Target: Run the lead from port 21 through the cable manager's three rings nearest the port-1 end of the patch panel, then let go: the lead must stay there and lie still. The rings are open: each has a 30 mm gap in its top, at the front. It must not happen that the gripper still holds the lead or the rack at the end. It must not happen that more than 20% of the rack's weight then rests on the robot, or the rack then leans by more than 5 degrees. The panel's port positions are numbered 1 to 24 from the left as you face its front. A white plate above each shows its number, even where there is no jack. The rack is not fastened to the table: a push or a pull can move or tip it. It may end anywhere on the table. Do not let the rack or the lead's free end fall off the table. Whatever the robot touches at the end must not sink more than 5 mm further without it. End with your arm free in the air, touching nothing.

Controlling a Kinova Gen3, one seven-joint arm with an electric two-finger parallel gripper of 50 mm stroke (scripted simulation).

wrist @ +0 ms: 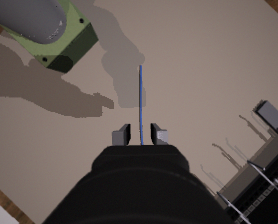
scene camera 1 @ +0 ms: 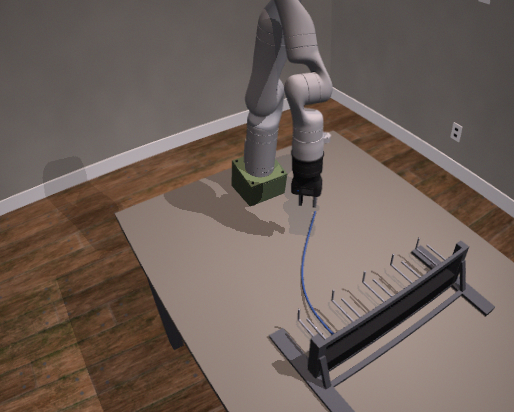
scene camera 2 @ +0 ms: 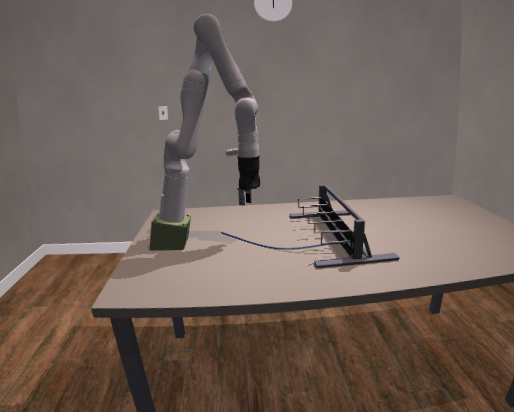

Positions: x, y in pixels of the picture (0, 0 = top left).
my gripper: wrist 140, 130; scene camera 1; scene camera 2
same spot on my gripper: (scene camera 2: 249, 179) = (scene camera 1: 296, 182)
